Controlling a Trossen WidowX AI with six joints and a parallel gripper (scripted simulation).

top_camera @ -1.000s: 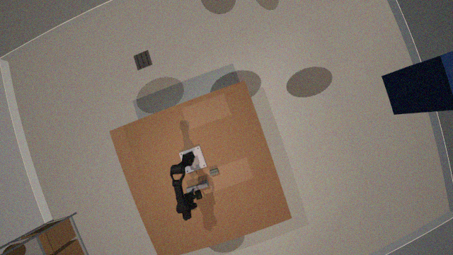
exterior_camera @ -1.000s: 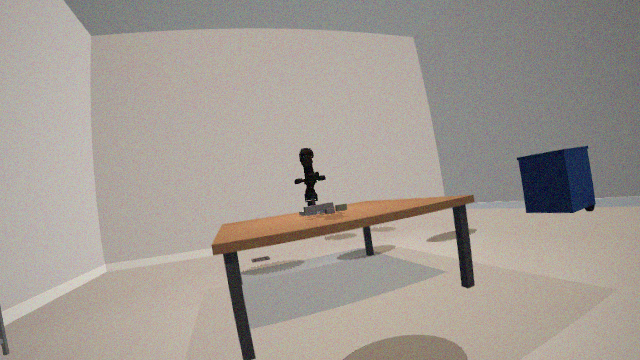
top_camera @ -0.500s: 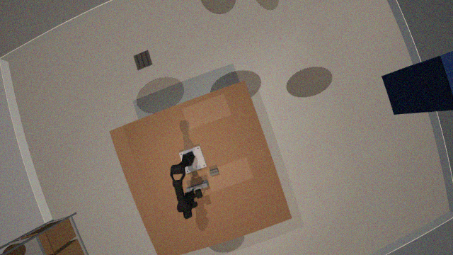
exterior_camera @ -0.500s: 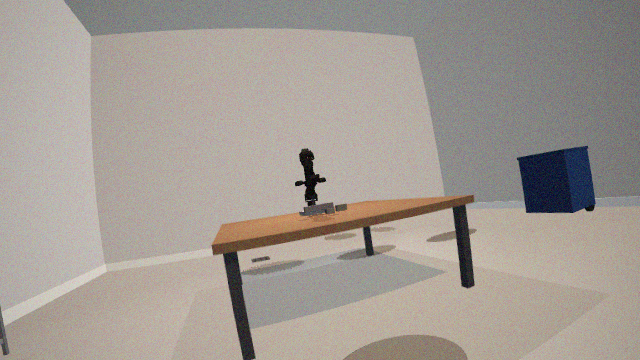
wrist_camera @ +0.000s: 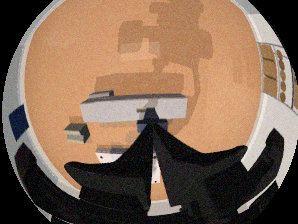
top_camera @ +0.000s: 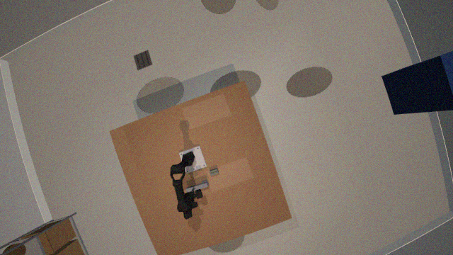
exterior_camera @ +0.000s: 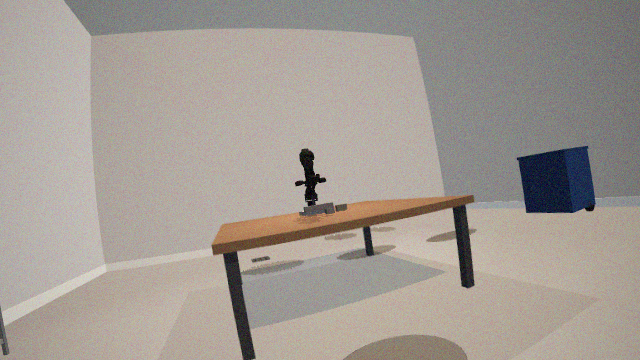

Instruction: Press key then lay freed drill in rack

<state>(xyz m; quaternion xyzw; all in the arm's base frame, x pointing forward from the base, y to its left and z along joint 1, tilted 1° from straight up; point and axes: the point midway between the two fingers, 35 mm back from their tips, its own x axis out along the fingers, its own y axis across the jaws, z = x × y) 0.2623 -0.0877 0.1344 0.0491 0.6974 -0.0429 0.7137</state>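
The drill is 50 mm to the left of my gripper tip and 80 mm below it. Also, from my gripper tip: long grey fixture 30 mm to the left, 90 mm below; then small grey block 50 mm behind, 210 mm to the left, 110 mm below.
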